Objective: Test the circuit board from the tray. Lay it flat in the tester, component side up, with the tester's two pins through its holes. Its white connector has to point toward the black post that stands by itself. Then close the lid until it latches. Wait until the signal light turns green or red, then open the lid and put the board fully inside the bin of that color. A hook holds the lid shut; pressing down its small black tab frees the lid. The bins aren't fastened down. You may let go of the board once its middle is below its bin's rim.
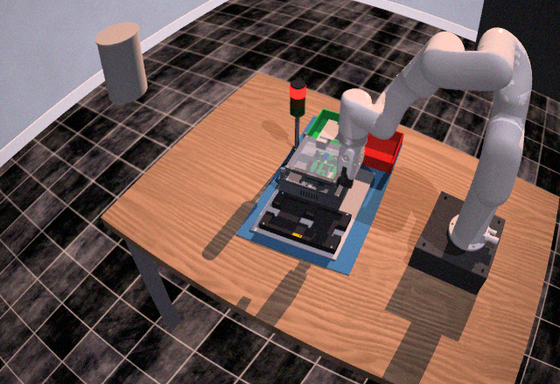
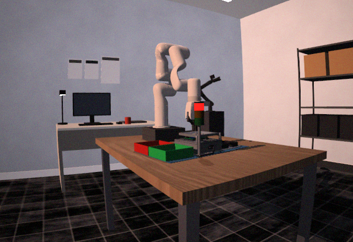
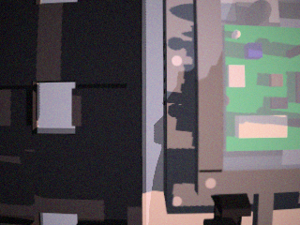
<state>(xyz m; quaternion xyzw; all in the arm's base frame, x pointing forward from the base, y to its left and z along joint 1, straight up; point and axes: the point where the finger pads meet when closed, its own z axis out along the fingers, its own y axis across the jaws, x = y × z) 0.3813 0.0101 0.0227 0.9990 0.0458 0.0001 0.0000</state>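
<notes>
Now: the black block 2 cm ahead of my hand and 2 cm below it. The rest, counted from my hand: red bin 26 cm to the right, 9 cm below; clear lid 9 cm ahead, 6 cm to the right, 2 cm below; green circuit board 9 cm ahead, 5 cm to the right, 4 cm below.
</notes>
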